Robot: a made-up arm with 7 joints. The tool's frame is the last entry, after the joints. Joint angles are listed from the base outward. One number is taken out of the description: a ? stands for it. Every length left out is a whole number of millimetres.
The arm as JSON. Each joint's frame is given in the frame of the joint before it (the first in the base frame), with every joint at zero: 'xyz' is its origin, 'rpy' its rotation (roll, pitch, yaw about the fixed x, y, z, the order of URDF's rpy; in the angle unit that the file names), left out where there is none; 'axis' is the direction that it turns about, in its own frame. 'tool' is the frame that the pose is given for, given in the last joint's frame.
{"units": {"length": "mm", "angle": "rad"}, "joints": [
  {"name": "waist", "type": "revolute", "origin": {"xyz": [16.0, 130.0, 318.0]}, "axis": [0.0, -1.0, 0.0]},
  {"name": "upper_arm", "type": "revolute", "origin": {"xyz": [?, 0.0, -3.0]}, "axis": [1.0, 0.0, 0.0]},
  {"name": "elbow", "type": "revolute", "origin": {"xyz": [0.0, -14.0, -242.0]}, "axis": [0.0, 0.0, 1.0]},
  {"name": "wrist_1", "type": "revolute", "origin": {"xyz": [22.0, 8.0, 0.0]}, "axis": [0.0, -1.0, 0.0]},
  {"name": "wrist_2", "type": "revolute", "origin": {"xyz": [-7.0, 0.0, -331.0]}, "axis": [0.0, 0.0, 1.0]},
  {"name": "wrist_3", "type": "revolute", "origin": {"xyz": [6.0, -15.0, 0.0]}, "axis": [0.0, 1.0, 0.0]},
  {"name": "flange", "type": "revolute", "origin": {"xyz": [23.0, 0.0, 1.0]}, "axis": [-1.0, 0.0, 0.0]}
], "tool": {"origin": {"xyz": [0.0, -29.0, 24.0], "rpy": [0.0, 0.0, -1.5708]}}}
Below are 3 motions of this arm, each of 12 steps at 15 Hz.
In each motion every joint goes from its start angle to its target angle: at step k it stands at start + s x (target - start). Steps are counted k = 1, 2, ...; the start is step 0. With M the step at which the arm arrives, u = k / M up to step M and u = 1 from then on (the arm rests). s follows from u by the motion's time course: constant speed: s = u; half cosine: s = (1 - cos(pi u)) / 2; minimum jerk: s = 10 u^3 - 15 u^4 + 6 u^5.
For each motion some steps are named. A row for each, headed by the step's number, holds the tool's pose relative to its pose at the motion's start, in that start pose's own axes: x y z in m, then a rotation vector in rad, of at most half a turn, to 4 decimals.
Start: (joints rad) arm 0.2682 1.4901 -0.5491 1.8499 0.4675 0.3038 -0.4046
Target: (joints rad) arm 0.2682 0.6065 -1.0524 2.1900 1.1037 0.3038 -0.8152
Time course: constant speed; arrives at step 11
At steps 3, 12:
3: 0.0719 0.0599 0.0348 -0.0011 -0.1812 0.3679
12: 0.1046 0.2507 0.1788 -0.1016 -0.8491 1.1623

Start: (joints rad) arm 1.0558 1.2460 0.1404 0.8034 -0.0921 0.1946 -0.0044
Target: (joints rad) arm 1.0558 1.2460 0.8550 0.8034 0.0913 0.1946 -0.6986
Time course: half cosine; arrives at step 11
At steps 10, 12:
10: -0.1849 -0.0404 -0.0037 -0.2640 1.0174 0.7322
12: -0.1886 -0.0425 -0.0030 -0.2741 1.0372 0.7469

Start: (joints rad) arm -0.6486 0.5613 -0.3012 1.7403 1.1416 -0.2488 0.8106
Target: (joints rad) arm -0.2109 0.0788 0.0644 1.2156 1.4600 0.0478 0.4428
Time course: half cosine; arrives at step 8
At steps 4, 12:
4: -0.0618 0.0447 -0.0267 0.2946 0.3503 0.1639
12: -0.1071 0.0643 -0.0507 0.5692 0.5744 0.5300

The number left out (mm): 26.0
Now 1 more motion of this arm.
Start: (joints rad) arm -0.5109 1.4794 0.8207 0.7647 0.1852 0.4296 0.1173
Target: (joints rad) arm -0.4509 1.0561 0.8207 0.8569 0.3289 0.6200 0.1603
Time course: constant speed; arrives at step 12
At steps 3, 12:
3: 0.0213 -0.0316 -0.0045 -0.0979 -0.0813 0.0875
12: 0.0948 -0.1164 -0.0003 -0.3854 -0.3382 0.3512

